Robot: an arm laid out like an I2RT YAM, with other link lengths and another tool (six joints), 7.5 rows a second.
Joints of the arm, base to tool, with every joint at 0 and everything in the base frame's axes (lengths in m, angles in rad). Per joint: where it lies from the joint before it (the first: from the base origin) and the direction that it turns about. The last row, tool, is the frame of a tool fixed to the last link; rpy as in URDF.
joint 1: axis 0 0 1 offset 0 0 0.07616
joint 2: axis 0 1 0 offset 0.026 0.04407 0.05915
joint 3: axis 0 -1 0 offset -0.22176 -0.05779 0
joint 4: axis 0 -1 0 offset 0.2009 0.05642 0.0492
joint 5: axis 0 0 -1 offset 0.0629 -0.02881 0.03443
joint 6: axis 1 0 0 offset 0.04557 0 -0.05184
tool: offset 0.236 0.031 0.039 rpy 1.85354 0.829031 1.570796
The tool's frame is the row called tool.
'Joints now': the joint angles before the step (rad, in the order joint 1, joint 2, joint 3, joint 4, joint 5, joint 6). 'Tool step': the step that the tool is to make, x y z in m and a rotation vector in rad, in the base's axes. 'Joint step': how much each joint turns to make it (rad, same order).
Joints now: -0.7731, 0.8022, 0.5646, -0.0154, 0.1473, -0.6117
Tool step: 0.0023, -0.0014, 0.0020, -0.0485, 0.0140, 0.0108
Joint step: 0.0000, 0.0032, -0.0290, 0.0628, 0.0000, -0.0463
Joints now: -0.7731, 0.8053, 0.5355, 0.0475, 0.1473, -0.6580
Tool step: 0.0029, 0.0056, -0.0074, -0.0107, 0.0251, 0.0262
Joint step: 0.0001, -0.0045, -0.0198, 0.0090, -0.0198, -0.0307
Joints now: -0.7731, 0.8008, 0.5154, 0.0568, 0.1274, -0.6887
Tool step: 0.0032, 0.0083, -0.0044, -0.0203, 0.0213, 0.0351
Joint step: -0.0003, -0.0185, -0.0229, 0.0075, -0.0279, -0.0369
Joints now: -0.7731, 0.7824, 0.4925, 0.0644, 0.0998, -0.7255
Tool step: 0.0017, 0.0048, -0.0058, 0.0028, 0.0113, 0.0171
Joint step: 0.0014, -0.0050, -0.0125, -0.0017, -0.0140, -0.0094
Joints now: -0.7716, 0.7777, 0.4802, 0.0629, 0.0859, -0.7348
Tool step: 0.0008, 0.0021, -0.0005, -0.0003, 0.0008, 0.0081
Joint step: -0.0011, -0.0044, -0.0028, -0.0017, -0.0088, -0.0029
